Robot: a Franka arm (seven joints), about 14 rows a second.
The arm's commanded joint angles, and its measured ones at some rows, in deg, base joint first. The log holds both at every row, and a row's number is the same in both.
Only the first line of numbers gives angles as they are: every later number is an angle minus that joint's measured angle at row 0.
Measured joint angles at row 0:
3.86 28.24 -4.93 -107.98 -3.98 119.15 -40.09
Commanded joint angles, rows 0 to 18:
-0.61 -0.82 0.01 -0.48 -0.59 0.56 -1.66
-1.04 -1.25 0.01 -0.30 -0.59 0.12 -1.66
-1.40 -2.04 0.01 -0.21 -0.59 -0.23 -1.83
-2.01 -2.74 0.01 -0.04 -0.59 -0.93 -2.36
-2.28 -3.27 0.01 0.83 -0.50 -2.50 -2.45
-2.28 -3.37 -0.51 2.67 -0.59 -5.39 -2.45
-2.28 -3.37 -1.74 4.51 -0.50 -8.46 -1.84
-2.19 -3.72 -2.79 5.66 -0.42 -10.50 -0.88
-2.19 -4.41 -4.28 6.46 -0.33 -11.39 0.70
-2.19 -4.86 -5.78 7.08 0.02 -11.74 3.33
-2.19 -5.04 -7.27 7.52 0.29 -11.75 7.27
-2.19 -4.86 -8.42 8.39 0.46 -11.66 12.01
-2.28 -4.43 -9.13 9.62 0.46 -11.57 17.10
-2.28 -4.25 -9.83 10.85 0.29 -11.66 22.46
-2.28 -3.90 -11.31 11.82 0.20 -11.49 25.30
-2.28 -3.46 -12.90 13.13 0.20 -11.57 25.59
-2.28 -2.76 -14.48 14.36 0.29 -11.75 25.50
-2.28 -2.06 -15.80 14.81 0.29 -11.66 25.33
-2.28 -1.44 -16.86 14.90 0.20 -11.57 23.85
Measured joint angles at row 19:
-2.22 -3.85 -14.90 12.20 0.05 -10.50 24.15
